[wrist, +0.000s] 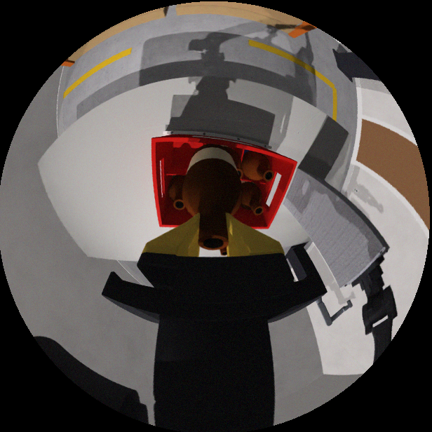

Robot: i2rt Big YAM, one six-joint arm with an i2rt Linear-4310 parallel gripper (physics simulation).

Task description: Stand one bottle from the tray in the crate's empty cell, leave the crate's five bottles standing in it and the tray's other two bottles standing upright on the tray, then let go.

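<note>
My gripper [212, 217] is shut on the neck of a brown bottle [212, 185] with a cream label, its mouth toward the camera. The bottle appears upright over the red crate [156, 185] and covers the crate's middle; its base is hidden, so I cannot tell how deep it sits or which cell is under it. In the crate, brown bottles show at the upper right [254, 166], at the lower right [248, 194] and at the left [176, 189]. Other bottles there are mostly hidden by the held one. The tray and its two bottles do not show in this view.
The crate stands on a pale table top [100, 170]. A grey ribbed surface [335, 225] lies right of the crate. Yellow floor lines [97, 71] [290, 56] run beyond the table. A dark jointed device [378, 305] shows at the lower right.
</note>
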